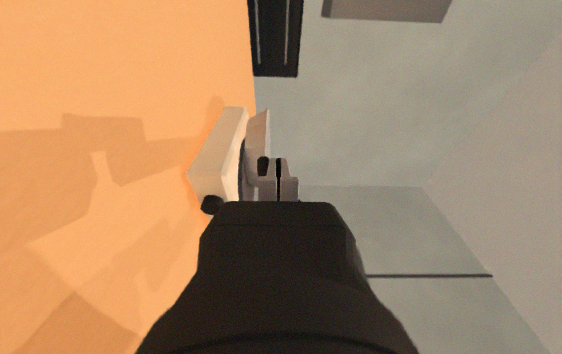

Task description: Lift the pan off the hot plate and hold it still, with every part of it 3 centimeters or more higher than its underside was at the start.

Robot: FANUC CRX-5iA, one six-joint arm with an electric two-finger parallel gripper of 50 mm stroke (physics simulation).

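Places are measured from the arm's base along level axes (x ahead, y left, z up), in metres.
Pixels of known places: gripper, fingertip midpoint: (278,169).
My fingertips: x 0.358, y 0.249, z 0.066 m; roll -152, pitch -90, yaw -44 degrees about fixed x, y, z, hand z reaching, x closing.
For each thing: its top centre in the pictures, then the offset to it from my fingertips. "pt": a spot on its surface instead. Level surfaces: height alone.
- hot plate at its top centre: (249,179) 0.185 m ahead, 0.142 m right, 0.065 m down
- round black knob at its top centre: (222,205) 0.056 m ahead, 0.103 m right, 0.086 m down
- dark burner at a spot on its surface: (242,170) pt 0.126 m ahead, 0.081 m right, 0.065 m down
- pan's dark handle at its top centre: (293,183) 0.028 m ahead, 0.037 m right, 0.019 m up
- orange surface at its surface level: 0.136 m down
The hot plate (212,155) is a pale box left of centre, with a round black knob (212,204) at its near end. The light grey pan (258,134) shows beside it on the right, against the dark burner (242,170); I see no clear gap between them. The pan's dark handle (262,166) shows as a short stub just left of the fingertips; the rest of it is hidden behind the left finger. My gripper (278,169) is shut, its two fingers together with their thin black pads meeting. No handle shows between them.
A black bar with two pale lines (272,40) reaches in from the top. A grey block (387,9) is at the top right. An orange surface (125,60) with shadows fills the left. A thin dark line (430,275) crosses the grey-green area at the lower right.
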